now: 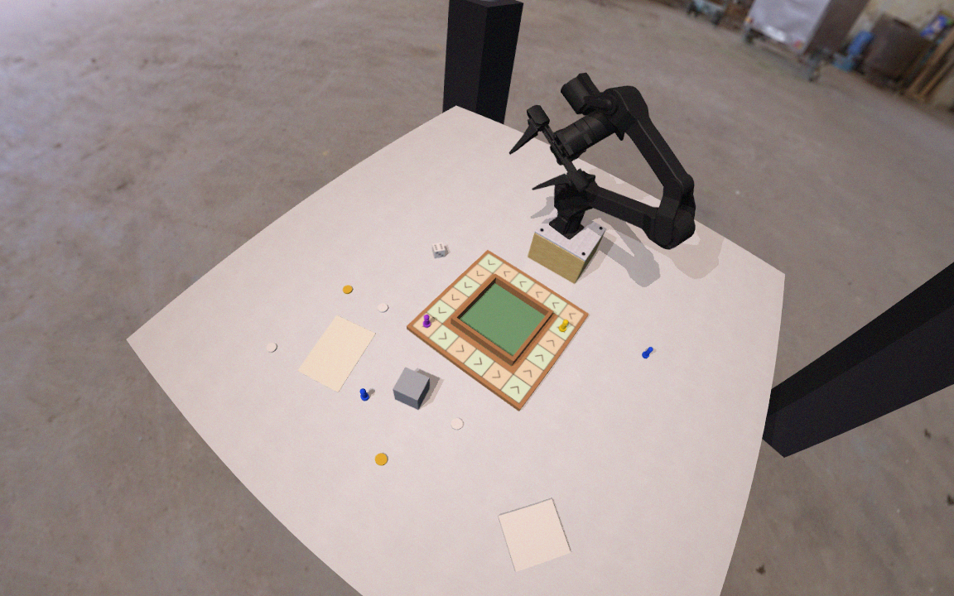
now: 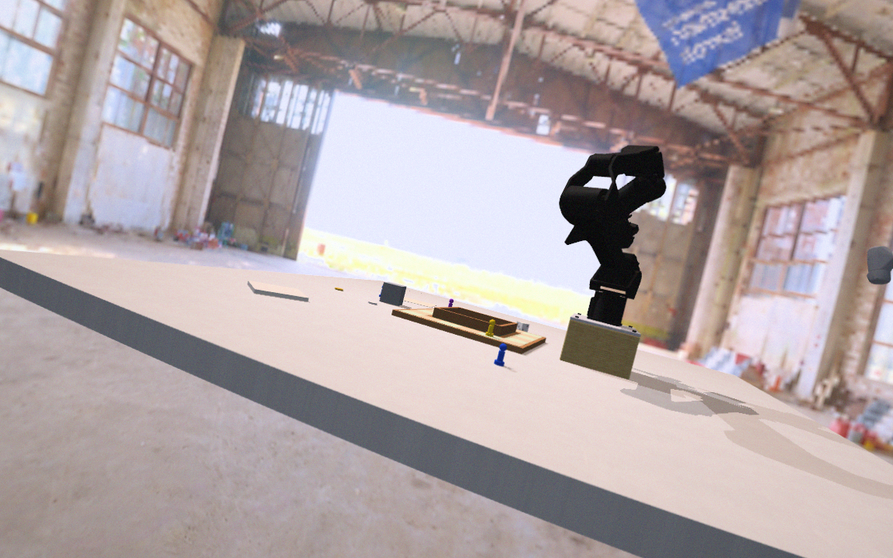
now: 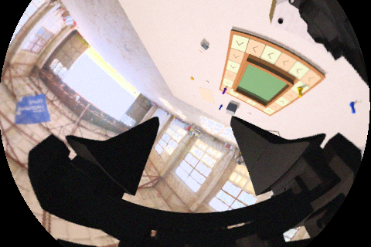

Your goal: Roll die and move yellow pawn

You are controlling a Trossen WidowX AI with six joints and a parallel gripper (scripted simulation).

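My gripper tip is now 100 mm short of the white die, 110 mm to the left of it and 250 mm above it. Round my gripper tip: purple pawn (260 mm ahead, 30 mm to the left, 240 mm below); grey block (380 mm ahead, 120 mm to the left, 240 mm below); yellow pawn (50 mm ahead, 230 mm to the left, 240 mm below).
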